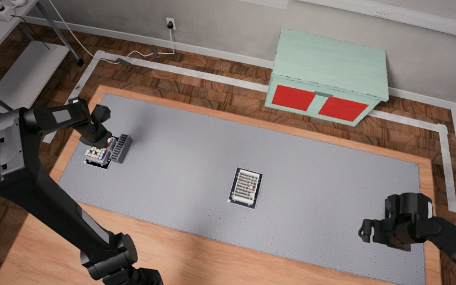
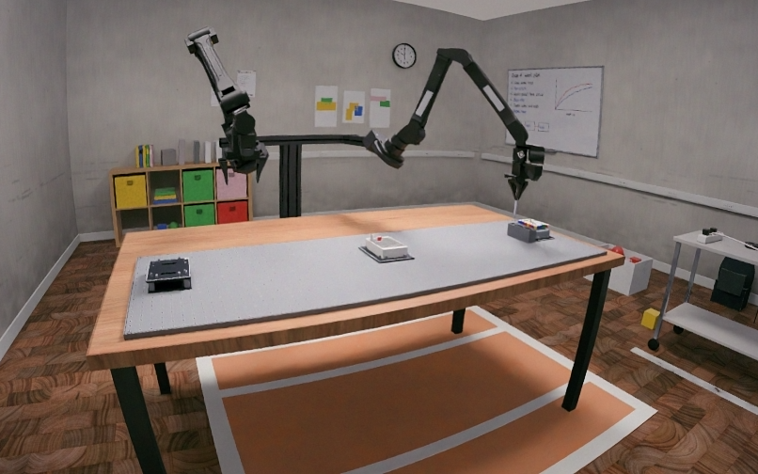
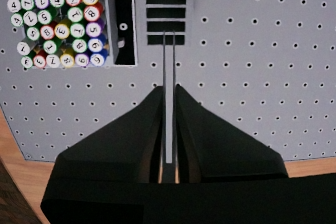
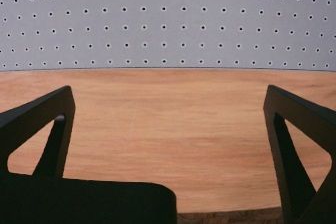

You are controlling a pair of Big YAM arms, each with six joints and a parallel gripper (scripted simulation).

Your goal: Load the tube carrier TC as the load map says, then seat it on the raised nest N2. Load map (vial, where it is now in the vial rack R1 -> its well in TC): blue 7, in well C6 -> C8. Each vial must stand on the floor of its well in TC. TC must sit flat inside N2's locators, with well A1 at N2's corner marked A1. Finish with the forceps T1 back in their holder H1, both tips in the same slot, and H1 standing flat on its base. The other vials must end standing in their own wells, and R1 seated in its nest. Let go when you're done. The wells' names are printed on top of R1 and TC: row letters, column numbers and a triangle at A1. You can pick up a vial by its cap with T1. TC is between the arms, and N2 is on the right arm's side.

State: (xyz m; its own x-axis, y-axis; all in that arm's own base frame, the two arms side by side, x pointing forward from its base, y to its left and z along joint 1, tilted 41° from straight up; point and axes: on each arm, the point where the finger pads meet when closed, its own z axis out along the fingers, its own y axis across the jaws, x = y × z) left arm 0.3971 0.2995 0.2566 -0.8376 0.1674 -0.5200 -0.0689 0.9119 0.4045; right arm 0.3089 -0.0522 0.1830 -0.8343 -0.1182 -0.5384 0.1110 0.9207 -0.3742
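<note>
Now: the grey slotted holder H1 4 cm ahead of my left hand and 14 cm below it. From my left hand the other things lie so: dark nest N2: 10 cm ahead, 125 cm to the right, 12 cm below; then white tube carrier TC: 5 cm ahead, 58 cm to the right, 13 cm below; then forceps T1: 3 cm below.
</note>
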